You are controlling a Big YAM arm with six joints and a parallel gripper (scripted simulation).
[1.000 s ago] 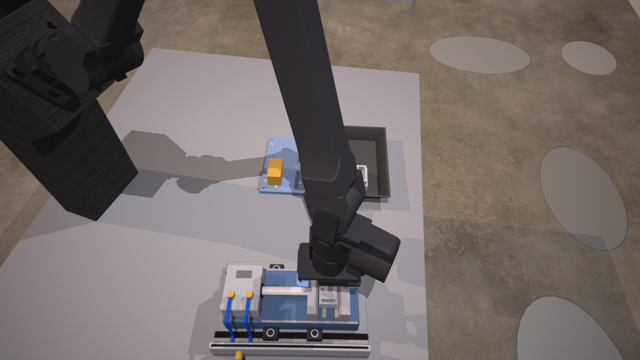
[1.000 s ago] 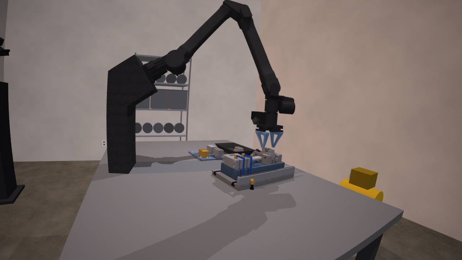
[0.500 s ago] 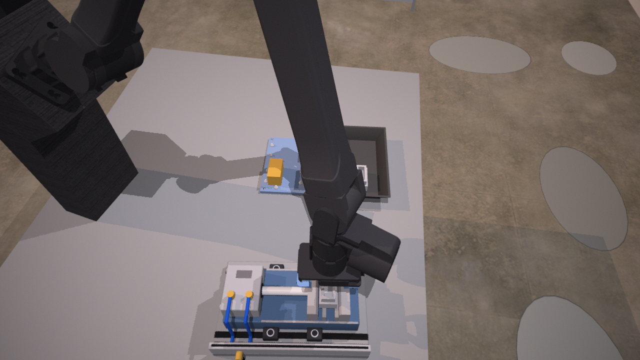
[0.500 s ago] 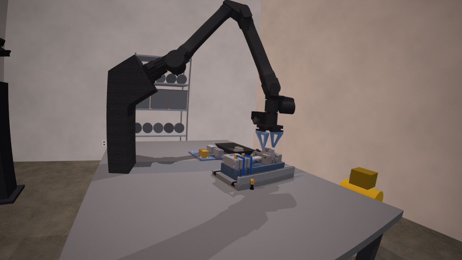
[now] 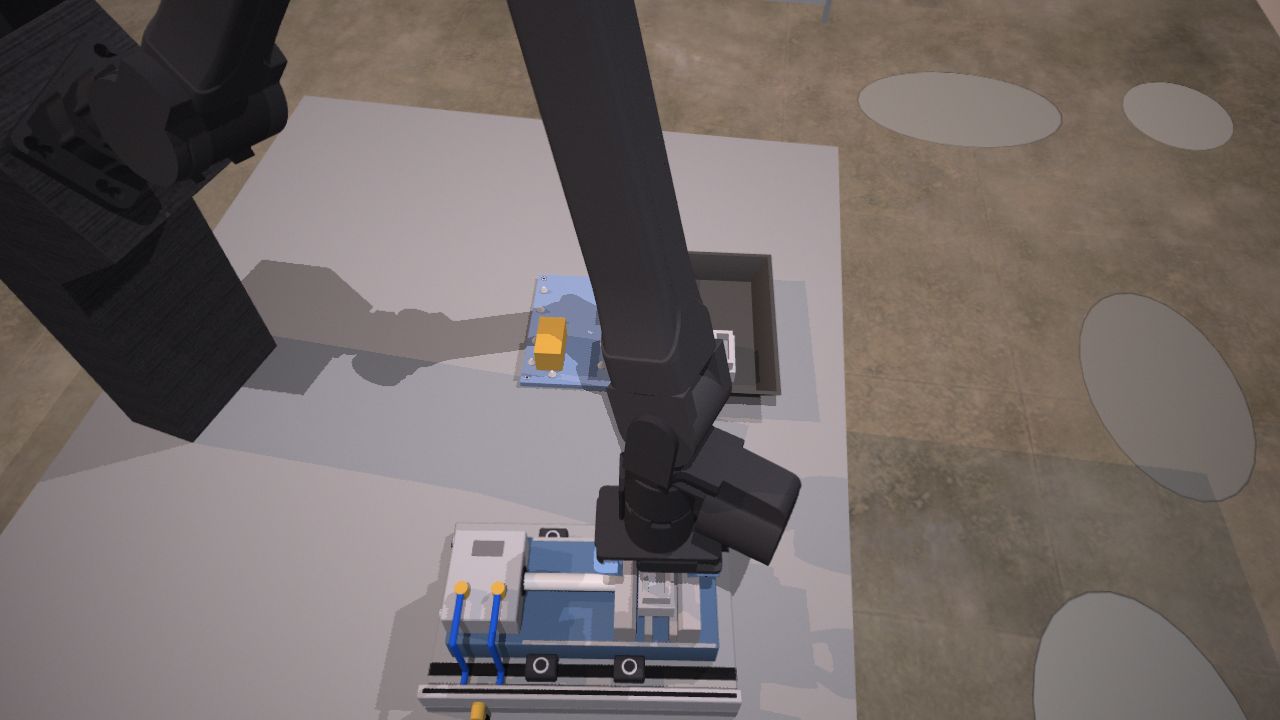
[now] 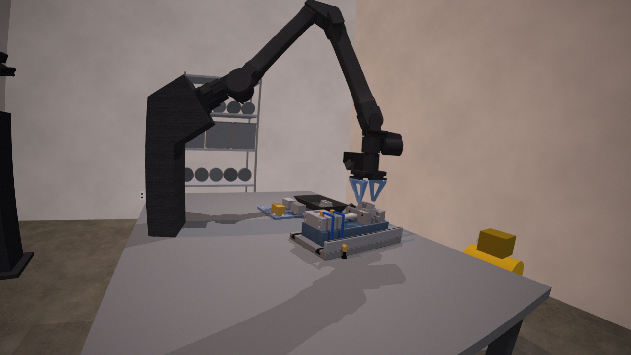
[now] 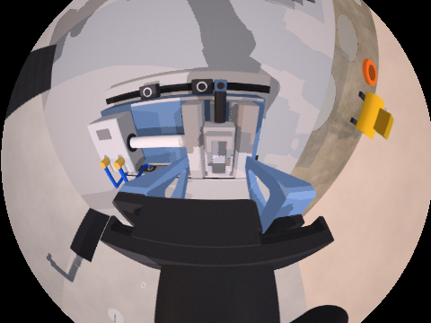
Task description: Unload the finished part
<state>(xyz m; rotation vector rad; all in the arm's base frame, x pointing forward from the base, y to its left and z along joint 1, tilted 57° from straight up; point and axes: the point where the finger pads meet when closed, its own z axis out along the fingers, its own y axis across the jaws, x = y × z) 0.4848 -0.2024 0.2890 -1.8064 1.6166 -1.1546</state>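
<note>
The blue vise lies 9 cm below my hand, 7 cm behind it and 1 cm to the left of it. Also, from my hand: rail 9 cm to the right, 9 cm below, 7 cm behind; orange block 35 cm to the left, 11 cm behind, 10 cm below; actuator box 16 cm behind, 5 cm below, 1 cm to the left.
</note>
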